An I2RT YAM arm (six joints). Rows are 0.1 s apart.
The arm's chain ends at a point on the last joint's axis. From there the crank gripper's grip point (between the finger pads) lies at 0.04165 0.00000 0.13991 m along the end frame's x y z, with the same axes.
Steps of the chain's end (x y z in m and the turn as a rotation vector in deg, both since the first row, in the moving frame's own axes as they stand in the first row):
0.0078 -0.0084 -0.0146 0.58 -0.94 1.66
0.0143 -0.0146 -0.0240 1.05 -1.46 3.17
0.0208 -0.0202 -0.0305 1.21 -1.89 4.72
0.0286 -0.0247 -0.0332 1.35 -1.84 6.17
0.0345 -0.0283 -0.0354 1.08 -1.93 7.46
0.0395 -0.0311 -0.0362 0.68 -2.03 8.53
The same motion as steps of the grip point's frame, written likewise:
0.0055 -0.0086 -0.0139 0.58 -0.94 1.66
0.0107 -0.0150 -0.0230 1.05 -1.46 3.17
0.0161 -0.0199 -0.0292 1.21 -1.89 4.72
0.0240 -0.0238 -0.0319 1.35 -1.84 6.17
0.0296 -0.0258 -0.0341 1.08 -1.93 7.46
0.0342 -0.0270 -0.0348 0.68 -2.03 8.53

